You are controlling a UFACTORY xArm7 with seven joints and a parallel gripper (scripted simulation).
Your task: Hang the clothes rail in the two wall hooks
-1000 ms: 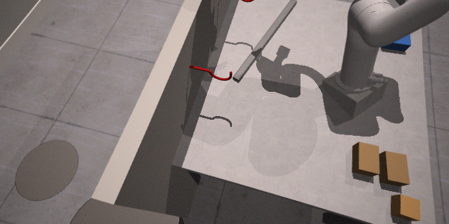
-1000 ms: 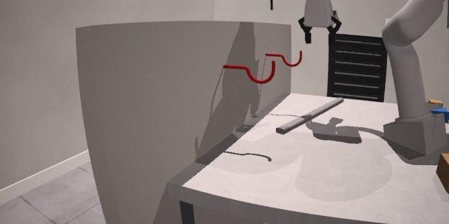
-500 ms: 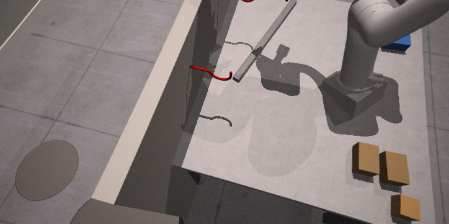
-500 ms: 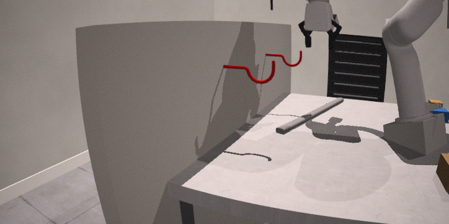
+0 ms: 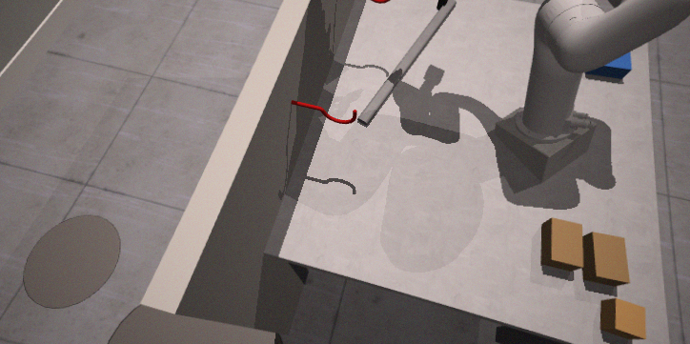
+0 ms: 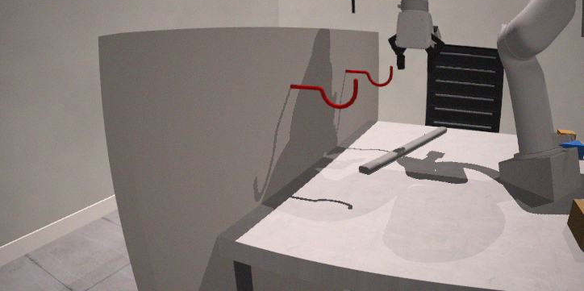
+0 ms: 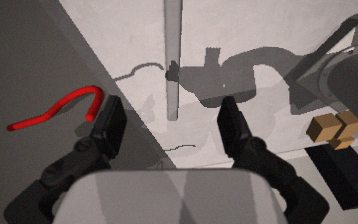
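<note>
The grey clothes rail lies 22 cm below my hand. Round my hand: grey wall panel (44 cm below, 21 cm ahead, 19 cm to the left); blue block (48 cm behind, 20 cm below, 16 cm to the right).
</note>
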